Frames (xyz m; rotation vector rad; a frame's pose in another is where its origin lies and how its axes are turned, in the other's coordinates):
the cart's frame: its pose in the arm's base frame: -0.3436 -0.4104 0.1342 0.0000 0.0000 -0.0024
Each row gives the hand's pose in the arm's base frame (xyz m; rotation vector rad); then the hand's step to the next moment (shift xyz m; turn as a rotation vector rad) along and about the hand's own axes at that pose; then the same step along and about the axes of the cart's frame.
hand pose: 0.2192 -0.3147 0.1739 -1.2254 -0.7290 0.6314
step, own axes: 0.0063 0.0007 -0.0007 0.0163 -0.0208 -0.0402
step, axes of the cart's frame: 0.0044 0.0046 0.0002 0.0425 -0.0162 0.0158
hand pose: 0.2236 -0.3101 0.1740 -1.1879 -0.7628 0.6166
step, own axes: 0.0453 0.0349 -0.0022 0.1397 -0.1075 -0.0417
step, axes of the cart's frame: 0.0281 0.0430 -0.0252 0.1210 0.0550 0.1231
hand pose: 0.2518 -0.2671 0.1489 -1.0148 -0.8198 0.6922
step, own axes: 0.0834 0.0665 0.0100 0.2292 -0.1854 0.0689
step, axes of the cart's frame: 0.0268 0.0971 -0.0365 0.0835 0.1481 0.2505
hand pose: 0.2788 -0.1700 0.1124 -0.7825 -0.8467 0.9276
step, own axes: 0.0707 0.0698 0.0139 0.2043 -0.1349 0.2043
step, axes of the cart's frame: -0.0123 0.0935 -0.0343 -0.0608 0.1721 0.2614
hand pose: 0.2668 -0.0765 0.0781 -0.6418 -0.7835 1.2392
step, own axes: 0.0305 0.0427 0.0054 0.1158 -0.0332 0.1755
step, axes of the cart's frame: -0.0247 0.0390 -0.0254 -0.1075 0.1074 0.1490
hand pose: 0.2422 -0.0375 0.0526 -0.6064 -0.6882 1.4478
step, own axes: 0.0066 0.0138 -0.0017 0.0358 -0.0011 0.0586
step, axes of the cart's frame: -0.0081 0.0072 -0.0110 -0.0426 0.0334 0.0422
